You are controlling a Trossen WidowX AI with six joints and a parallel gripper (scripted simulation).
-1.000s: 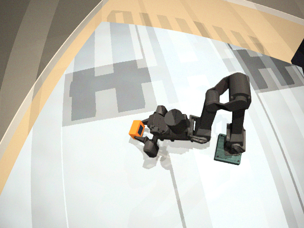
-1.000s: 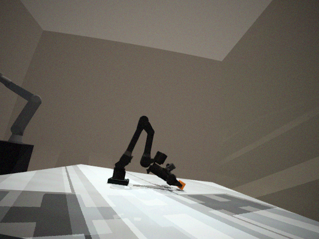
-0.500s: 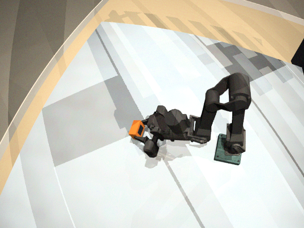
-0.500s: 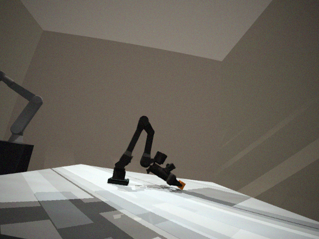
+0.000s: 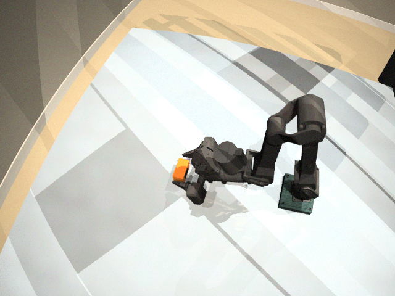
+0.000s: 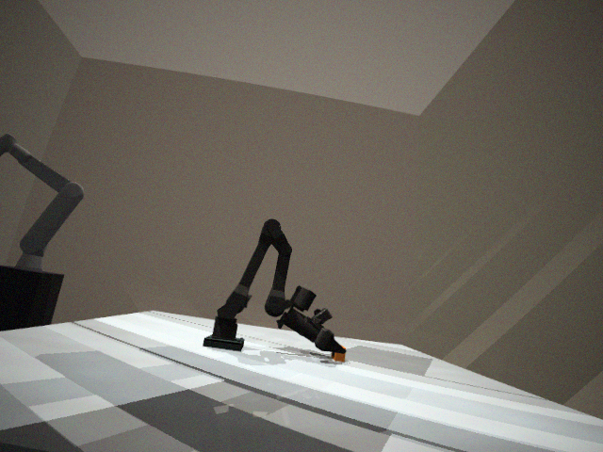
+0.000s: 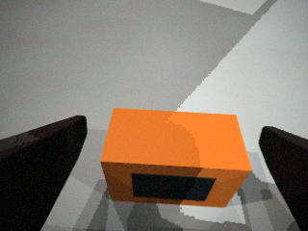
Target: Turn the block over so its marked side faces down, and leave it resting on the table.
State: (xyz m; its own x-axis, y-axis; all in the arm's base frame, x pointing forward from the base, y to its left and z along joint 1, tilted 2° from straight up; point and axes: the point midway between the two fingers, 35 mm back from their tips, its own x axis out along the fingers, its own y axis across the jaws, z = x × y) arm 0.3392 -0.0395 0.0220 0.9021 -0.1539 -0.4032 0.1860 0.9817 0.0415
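My gripper tip is now 20 mm past the orange block and 10 mm above it.
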